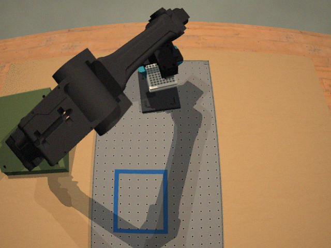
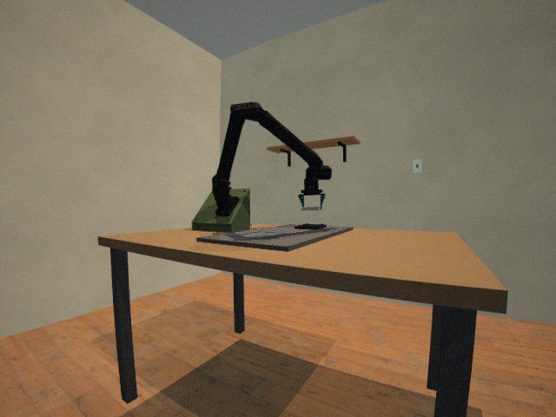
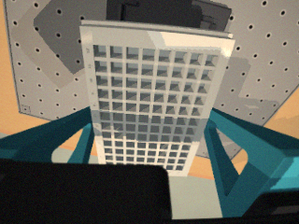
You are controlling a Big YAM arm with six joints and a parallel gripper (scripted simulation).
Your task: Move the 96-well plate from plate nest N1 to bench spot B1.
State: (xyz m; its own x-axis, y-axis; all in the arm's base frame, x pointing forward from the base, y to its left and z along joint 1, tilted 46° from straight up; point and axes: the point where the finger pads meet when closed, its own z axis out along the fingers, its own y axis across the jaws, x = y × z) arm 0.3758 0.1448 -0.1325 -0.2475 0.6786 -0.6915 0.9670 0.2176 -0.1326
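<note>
My hand is right at the white 96-well plate. From my hand the other things lie so: dark plate nest N1: 90 mm below, 10 mm behind.
</note>
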